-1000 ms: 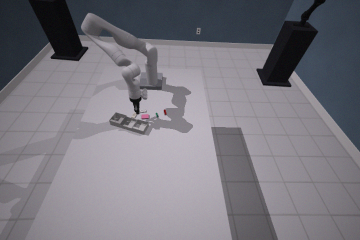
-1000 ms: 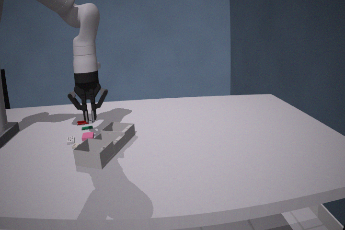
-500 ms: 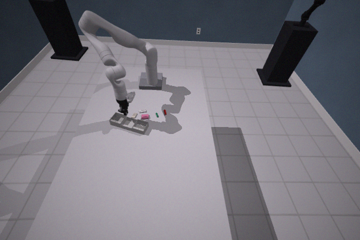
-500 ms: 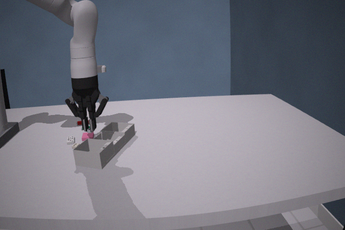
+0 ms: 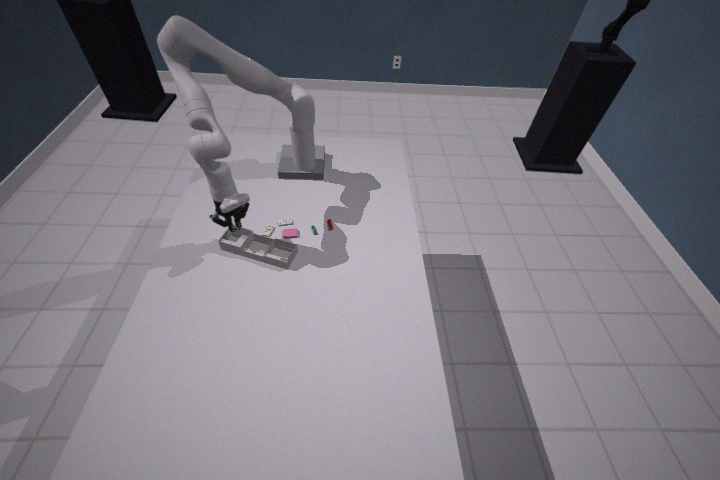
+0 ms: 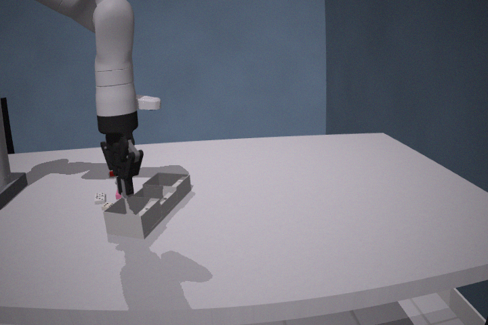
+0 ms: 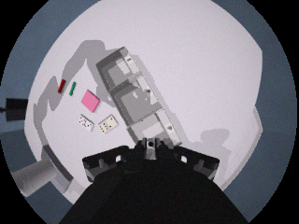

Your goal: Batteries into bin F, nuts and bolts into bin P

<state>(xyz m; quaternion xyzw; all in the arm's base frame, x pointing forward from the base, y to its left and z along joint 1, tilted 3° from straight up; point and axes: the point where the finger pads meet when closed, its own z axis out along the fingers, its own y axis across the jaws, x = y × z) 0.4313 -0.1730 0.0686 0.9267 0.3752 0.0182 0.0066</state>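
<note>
The grey nut lies 2 cm below my hand. The rest, counted from my hand: pink block (17 cm to the left, 8 cm below, 6 cm behind); cream domino-like tile (9 cm to the left, 8 cm below, 6 cm behind); grey three-part bin (8 cm to the left, 6 cm below, 3 cm ahead).
</note>
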